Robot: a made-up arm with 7 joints.
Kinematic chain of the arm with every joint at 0, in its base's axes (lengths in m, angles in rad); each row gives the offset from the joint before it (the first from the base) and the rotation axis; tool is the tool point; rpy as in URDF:
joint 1: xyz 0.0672 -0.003 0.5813 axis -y
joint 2: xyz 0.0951 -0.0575 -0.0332 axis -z
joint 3: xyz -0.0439 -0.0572 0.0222 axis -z
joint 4: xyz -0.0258 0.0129 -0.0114 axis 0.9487 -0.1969 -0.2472
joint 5: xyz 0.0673 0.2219 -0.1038 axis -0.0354 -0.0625 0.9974
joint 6: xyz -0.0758 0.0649 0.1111 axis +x
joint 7: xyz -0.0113 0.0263 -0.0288 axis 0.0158 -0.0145 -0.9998
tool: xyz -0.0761 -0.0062 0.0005 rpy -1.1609 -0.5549 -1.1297
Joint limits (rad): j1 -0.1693..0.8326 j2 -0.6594..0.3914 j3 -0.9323..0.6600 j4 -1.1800..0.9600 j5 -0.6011..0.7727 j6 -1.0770..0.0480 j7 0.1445..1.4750
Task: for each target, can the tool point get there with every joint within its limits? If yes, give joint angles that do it. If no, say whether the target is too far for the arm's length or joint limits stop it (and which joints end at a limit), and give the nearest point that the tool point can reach.
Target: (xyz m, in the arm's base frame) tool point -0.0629 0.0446 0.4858
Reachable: yes | joints 0.3141 -0.1945 -0.2917 0.2486 0.5625 -0.9260 0.8032
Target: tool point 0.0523 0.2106 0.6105
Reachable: yes | joints 0.2186 -0.5158 0.4877 0.3190 -0.0807 -0.5339 0.4083
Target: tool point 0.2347 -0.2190 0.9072
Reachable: no: joint limits stop it (at a limit: joint 2, joint 3, joint 4, joint 5, joint 6, joint 7) | nearest point 0.2620 -0.0682 0.9602 | short by 0.162 m
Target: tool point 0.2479 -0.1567 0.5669
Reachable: no: joint limits stop it (at a limit: joint 1, joint 2, joint 3, joint 4, joint 5, joint 6, joint 7) | nearest point 0.2169 -0.2970 0.5453 | short by 0.145 m
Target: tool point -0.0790 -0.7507 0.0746
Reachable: no: too far | nearest point -0.0209 -0.3592 0.2759 | short by 0.444 m
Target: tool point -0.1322 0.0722 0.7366
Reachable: yes | joints 0.1362 -0.3649 -0.3642 0.7387 -0.0184 -0.1519 0.7480
